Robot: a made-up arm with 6 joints.
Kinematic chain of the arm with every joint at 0, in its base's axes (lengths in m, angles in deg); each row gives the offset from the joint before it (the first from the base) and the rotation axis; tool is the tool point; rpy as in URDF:
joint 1: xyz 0 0 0.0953 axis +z
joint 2: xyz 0 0 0 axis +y
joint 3: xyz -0.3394 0 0.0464 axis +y
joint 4: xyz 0.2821 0 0.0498 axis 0.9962 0 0.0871
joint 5: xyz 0 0 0 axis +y
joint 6: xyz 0.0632 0 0.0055 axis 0.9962 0 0.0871
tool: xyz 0 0 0 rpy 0 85 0
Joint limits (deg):
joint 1: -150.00..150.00
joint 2: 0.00..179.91
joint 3: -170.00..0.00
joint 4: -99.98..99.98
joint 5: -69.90..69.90
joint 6: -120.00..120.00
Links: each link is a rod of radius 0.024 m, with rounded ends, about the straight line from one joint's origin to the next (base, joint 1, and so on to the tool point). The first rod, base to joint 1, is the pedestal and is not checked.
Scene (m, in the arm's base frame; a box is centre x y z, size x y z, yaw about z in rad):
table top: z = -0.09
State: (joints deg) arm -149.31 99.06 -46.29 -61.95 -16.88 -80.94
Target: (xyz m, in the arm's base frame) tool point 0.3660 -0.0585 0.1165
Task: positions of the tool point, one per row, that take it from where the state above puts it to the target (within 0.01 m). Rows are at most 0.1 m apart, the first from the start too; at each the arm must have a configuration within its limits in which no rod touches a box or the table.
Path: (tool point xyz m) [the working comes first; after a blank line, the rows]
Joints at the target: -14.06 111.98 -46.24 -66.86 -33.47 -80.94
Straight joint move there: clear.

1: -0.2448 -0.2632 0.1823
2: -0.1762 -0.3156 0.1751
3: -0.0965 -0.3502 0.1677
4: -0.0104 -0.3648 0.1604
5: 0.0770 -0.3582 0.1531
6: 0.1605 -0.3307 0.1458
7: 0.2352 -0.2839 0.1385
8: 0.2966 -0.2203 0.1311
9: 0.3412 -0.1437 0.1238
10: 0.3660 -0.0585 0.1165

